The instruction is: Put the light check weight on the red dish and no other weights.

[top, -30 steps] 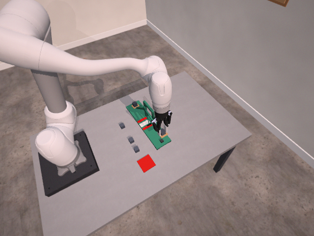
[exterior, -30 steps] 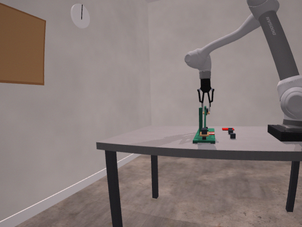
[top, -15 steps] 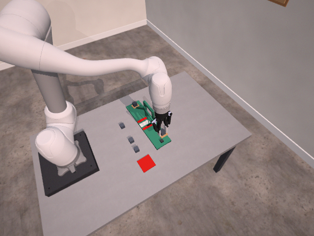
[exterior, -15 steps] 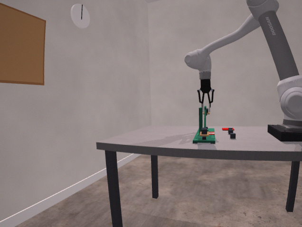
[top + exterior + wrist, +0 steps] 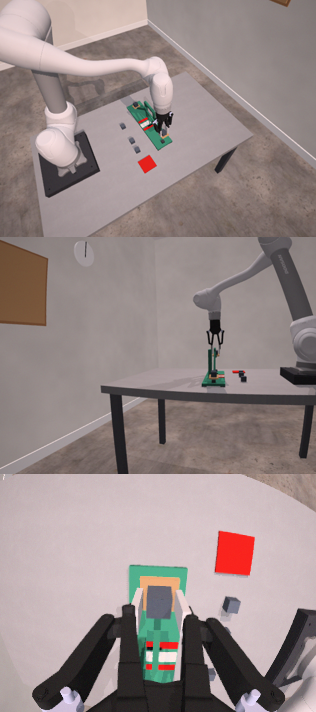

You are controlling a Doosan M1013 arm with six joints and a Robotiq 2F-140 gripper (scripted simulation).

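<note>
Right now the red dish is 17 cm below my hand, 17 cm behind it and 5 cm to the right of it. Also, from my hand: green rocker balance: 20 cm to the left, 8 cm below.
</note>
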